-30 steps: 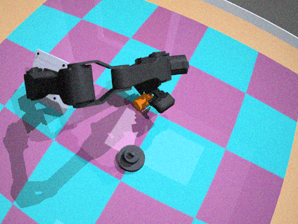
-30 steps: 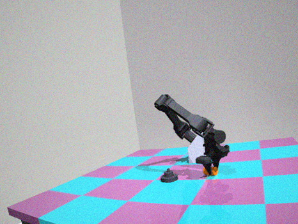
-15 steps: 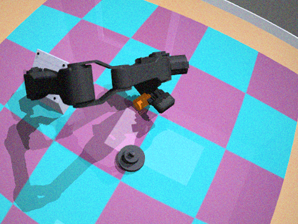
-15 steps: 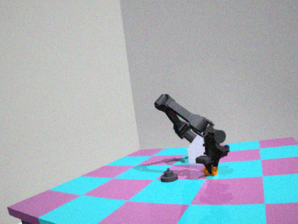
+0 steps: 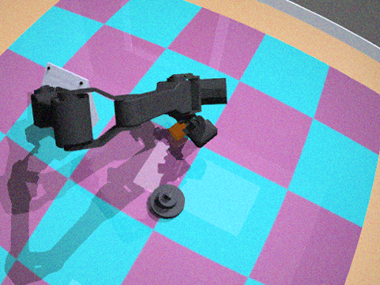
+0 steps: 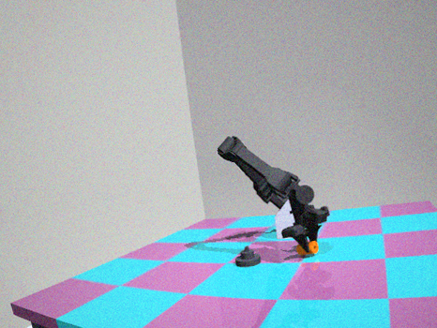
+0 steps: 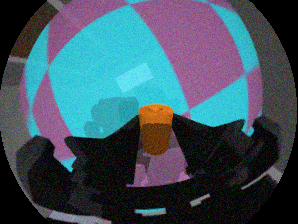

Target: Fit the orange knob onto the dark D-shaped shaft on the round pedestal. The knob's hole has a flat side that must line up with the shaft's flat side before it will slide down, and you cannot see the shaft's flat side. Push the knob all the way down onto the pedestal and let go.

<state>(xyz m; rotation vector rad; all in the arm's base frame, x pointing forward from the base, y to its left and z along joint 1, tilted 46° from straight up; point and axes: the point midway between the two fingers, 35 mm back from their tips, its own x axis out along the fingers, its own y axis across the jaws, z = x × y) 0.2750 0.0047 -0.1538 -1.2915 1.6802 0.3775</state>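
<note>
My gripper tip is now 1 cm past the orange knob, 1 cm to the left of it and 1 cm below it. Also, from my gripper tip: dark round pedestal (3 cm ahead, 21 cm to the right, 1 cm above).
</note>
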